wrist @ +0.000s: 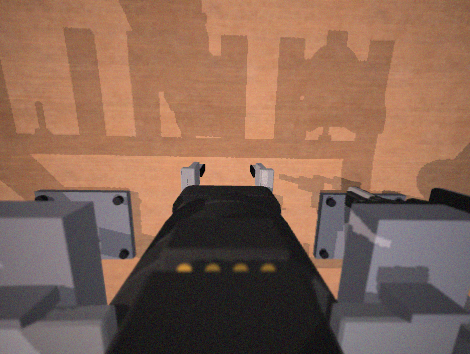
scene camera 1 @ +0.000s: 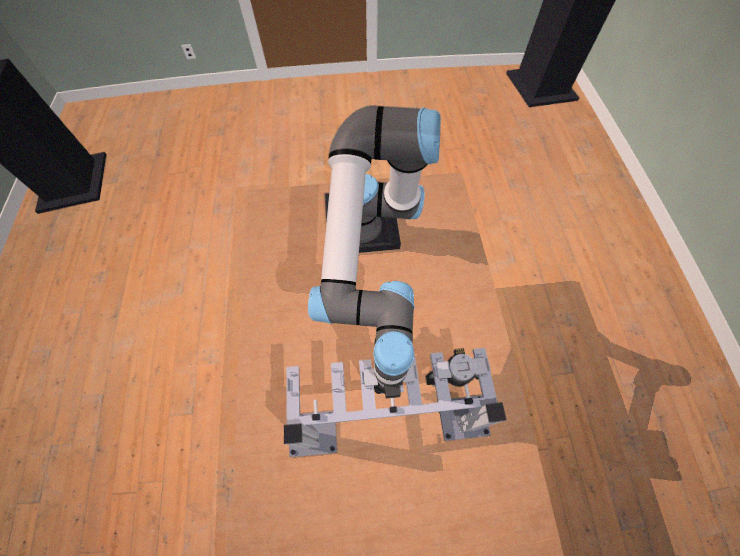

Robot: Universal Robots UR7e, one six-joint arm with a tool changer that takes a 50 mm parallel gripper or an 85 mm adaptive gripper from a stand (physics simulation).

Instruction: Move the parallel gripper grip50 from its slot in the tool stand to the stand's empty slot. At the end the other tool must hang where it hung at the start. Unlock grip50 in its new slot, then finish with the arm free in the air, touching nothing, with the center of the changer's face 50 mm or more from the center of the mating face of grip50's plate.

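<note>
The tool stand has three slots. The gripper grip50 is on the arm's changer at the middle slot, between two grey stand arms that show left and right in the wrist view. It looks level with their holders; contact and lock state cannot be told. Its two fingers are apart with no object between them; scene camera 1 does not show the fingertips. The other tool hangs in the right slot, and a dark part of it shows at the right edge of the wrist view. The left slot holds no tool.
Upright pins with black bases stand on the rail at the left and right slots. The stand's foot plates are bolted down. Dark pillars stand far back at left and right.
</note>
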